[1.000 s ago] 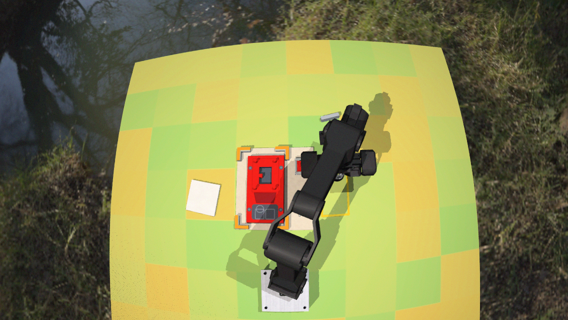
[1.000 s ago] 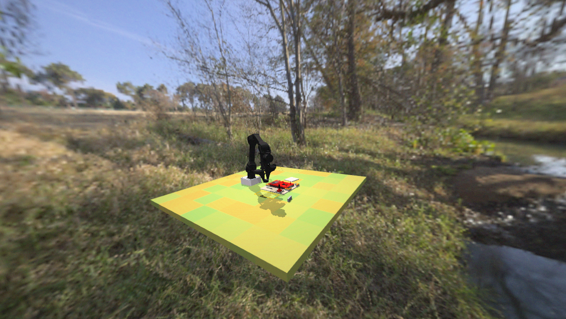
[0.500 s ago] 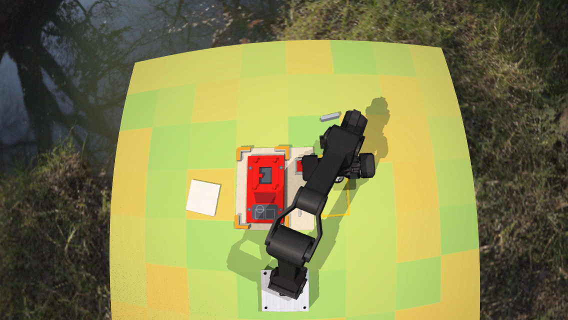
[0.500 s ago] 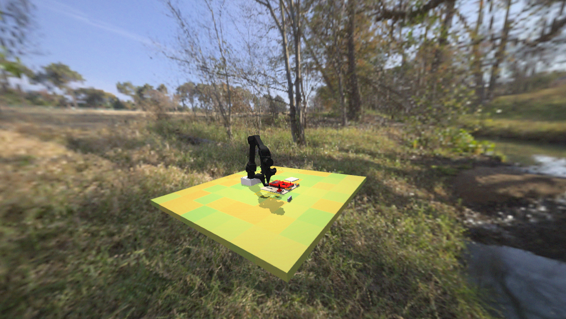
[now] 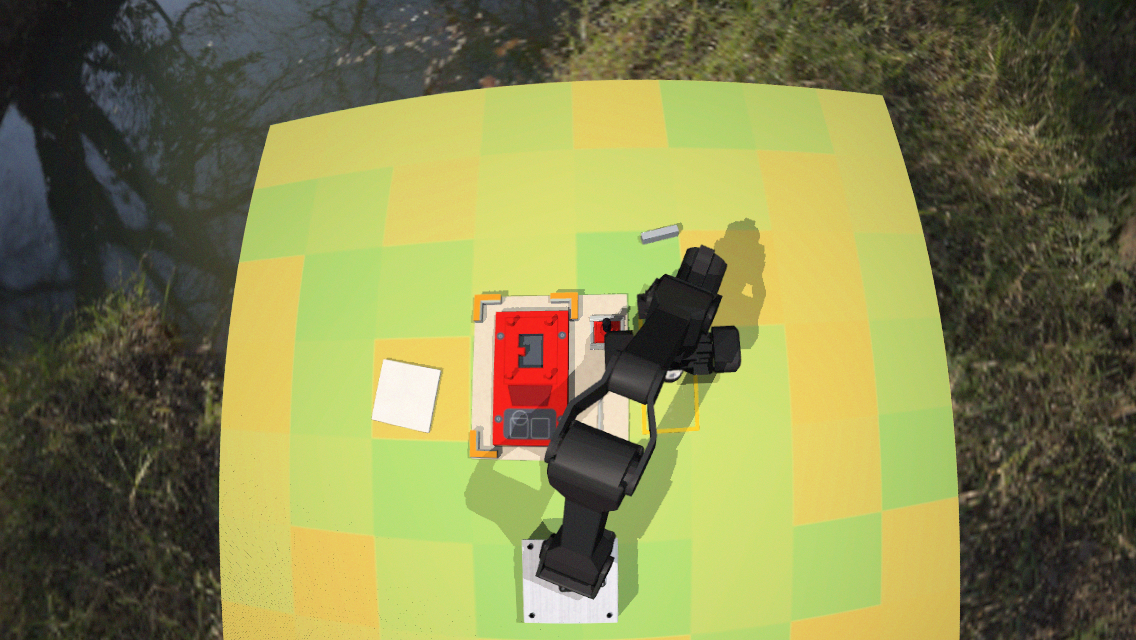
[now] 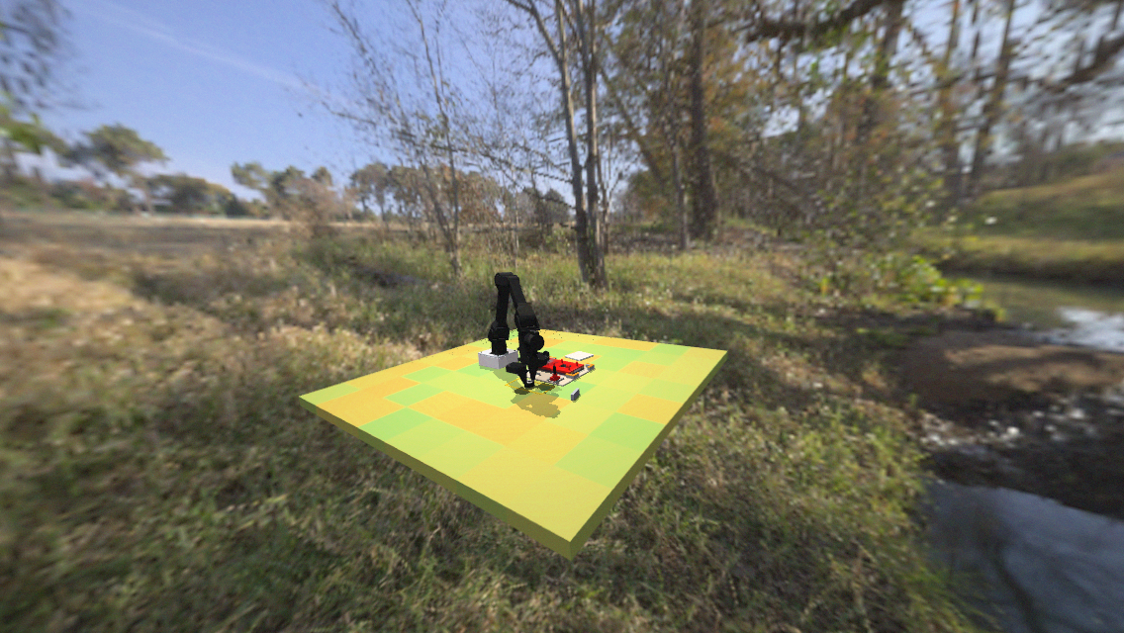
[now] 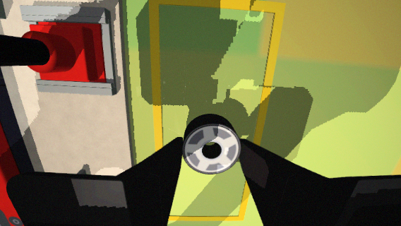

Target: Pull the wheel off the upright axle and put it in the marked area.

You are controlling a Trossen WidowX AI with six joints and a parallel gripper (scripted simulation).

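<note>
Now: gripper tip right at the wheel. From my gripper tip the other things lie so: white square plate 40 cm to the left, 2 cm ahead, 1 cm below; grey bar 21 cm ahead, 2 cm to the right.
</note>
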